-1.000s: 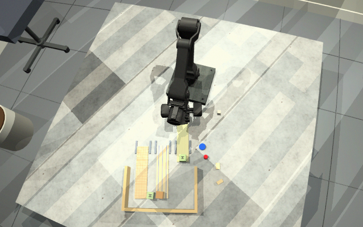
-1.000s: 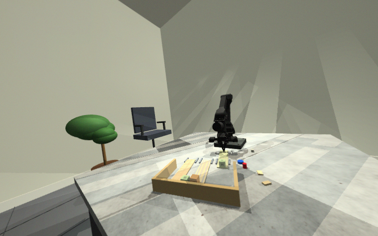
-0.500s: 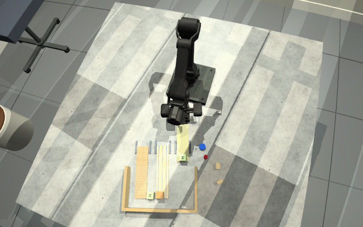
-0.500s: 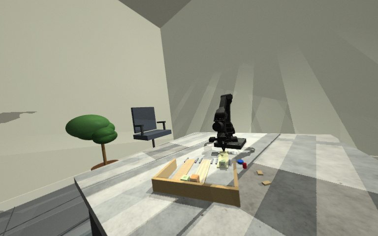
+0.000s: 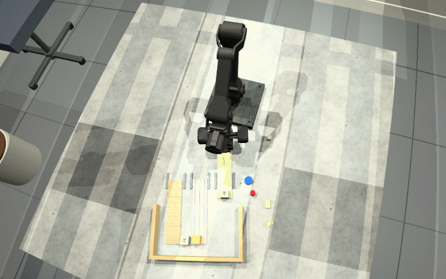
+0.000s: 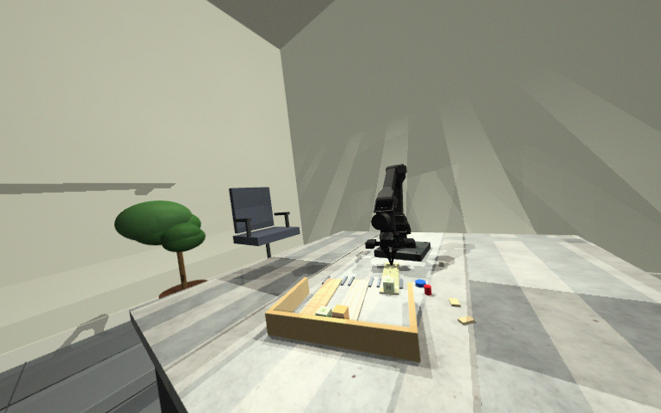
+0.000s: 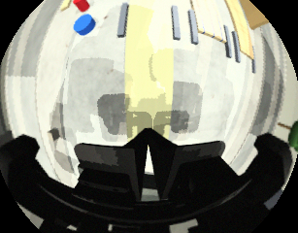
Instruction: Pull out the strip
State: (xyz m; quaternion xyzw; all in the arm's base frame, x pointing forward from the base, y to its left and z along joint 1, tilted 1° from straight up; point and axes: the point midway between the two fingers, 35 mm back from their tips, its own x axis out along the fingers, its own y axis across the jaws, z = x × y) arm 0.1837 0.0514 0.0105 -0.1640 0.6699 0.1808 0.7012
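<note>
Right now the pale yellow strip is 8 cm ahead of my gripper tip and 4 cm to the left of it. The rest, counted from my gripper tip: red cylinder 19 cm to the left, 13 cm ahead, 1 cm above; blue disc 15 cm to the left, 9 cm ahead.
</note>
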